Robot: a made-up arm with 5 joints.
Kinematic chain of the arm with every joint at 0, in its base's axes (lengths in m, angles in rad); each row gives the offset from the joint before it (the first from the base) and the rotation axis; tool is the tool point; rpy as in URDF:
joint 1: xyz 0 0 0.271 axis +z
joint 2: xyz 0 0 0 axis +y
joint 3: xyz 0.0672 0 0.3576 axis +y
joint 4: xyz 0.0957 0 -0.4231 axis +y
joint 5: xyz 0.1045 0 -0.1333 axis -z
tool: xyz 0 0 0 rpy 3.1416 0 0
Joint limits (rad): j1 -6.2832..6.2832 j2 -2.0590..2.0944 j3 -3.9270..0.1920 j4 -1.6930..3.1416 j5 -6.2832..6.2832
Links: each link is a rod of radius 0.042 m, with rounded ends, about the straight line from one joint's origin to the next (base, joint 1, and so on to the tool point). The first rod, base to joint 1, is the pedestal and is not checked.
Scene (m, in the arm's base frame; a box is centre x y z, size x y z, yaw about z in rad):
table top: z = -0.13
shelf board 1: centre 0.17 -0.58 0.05 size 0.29 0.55 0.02 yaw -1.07
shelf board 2: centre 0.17 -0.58 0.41 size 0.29 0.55 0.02 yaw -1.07
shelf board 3: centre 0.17 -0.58 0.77 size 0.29 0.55 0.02 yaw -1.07
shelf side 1: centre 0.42 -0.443 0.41 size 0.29 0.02 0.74 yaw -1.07
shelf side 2: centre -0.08 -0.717 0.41 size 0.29 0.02 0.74 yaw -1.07
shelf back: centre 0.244 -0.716 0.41 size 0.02 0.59 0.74 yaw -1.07
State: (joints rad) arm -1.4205 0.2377 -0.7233 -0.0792 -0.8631
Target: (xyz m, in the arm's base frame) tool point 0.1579 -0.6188 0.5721
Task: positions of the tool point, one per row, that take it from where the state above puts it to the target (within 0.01 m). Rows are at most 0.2 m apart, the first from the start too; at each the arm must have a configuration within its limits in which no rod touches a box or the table.
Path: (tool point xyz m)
1: 0.0375 -0.5178 0.2266
2: -0.0027 -0.4440 0.2267
3: -0.0309 -0.3664 0.2165
4: -0.0124 -0.3962 0.3919
5: 0.0073 -0.3436 0.5721
6: 0.0424 -0.4341 0.5979
7: 0.0927 -0.5287 0.5985
8: 0.1579 -0.6188 0.5721

